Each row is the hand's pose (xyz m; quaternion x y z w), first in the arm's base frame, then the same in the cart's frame.
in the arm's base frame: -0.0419 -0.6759 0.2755 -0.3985 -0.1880 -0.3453 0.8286
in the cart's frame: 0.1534 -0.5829 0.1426 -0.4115 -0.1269 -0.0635 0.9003
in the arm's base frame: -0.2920 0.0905 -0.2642 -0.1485 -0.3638 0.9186 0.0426
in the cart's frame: -0.5797 -0.0680 -0.2299 -0.1079 0.3614 -0.9198 0.1082
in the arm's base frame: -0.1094 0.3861 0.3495 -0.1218 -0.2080 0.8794 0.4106
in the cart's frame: -0.3527 0.3436 0.2958 0.0850 -0.1403 0.9605 0.2248
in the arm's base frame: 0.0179 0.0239 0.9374 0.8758 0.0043 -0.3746 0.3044
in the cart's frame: 0.1141 0.1411 0.7796 0.7640 0.2566 -0.4460 0.3892
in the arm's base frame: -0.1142 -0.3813 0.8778 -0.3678 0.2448 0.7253 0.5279
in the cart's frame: 0.1660 -0.2849 0.7474 -0.2844 0.2546 0.8785 0.2872
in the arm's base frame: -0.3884 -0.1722 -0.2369 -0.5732 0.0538 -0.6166 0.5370
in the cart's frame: -0.5326 -0.3416 -0.1854 -0.6794 0.0072 -0.3621 0.6382
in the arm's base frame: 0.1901 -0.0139 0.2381 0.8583 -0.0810 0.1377 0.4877
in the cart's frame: 0.0363 0.1053 0.0635 0.8571 0.2114 0.0904 0.4610
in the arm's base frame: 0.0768 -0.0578 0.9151 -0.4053 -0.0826 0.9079 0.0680
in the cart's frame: 0.1919 0.0915 0.7334 0.2050 0.1477 -0.9580 0.1360
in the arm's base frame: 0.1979 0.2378 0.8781 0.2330 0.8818 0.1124 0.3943
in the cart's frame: 0.1472 0.4041 0.6729 0.0333 0.9697 0.1441 0.1946
